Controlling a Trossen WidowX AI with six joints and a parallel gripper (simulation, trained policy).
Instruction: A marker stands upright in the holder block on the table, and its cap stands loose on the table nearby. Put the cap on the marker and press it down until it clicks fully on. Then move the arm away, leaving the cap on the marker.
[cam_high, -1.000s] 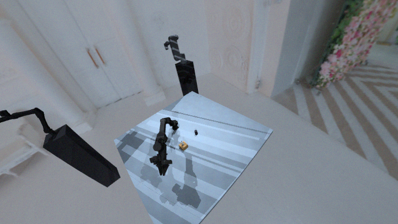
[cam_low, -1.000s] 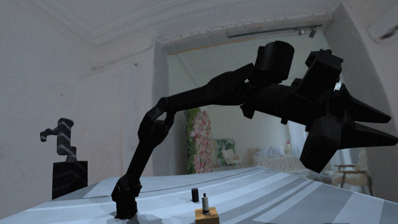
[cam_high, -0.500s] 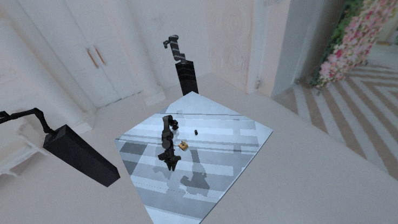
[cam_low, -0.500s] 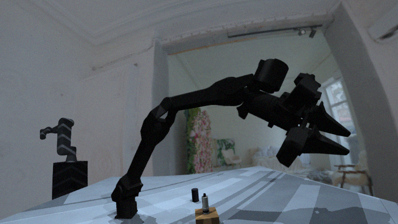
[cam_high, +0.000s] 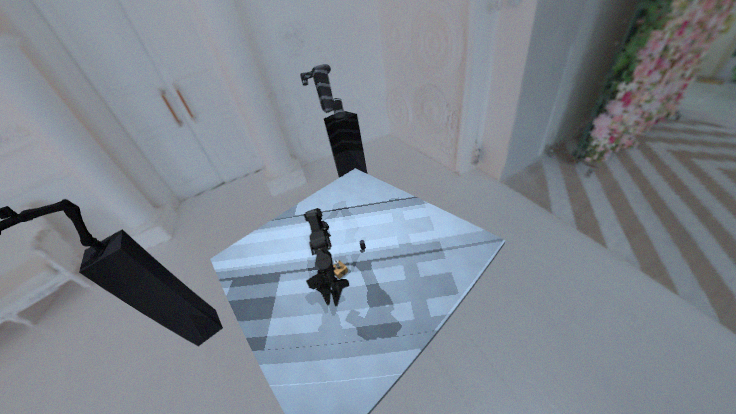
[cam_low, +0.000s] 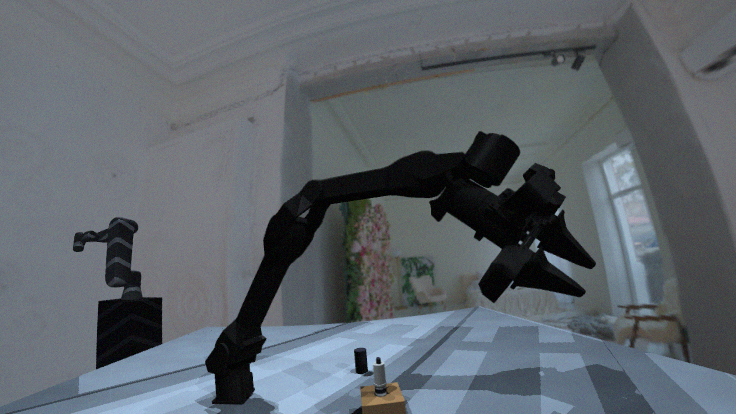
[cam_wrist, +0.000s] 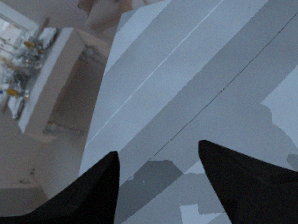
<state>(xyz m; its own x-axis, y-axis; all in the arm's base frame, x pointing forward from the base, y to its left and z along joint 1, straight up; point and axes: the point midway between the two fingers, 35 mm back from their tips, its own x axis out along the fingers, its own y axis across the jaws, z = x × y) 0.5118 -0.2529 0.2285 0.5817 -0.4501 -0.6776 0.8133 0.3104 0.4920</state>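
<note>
My gripper tip is now 370 mm to the right of the dark cap, 270 mm past it and 180 mm above it. Also, from my gripper tip: white marker: 240 mm behind, 170 mm to the left, 130 mm below; holder block: 240 mm behind, 180 mm below, 170 mm to the left.
</note>
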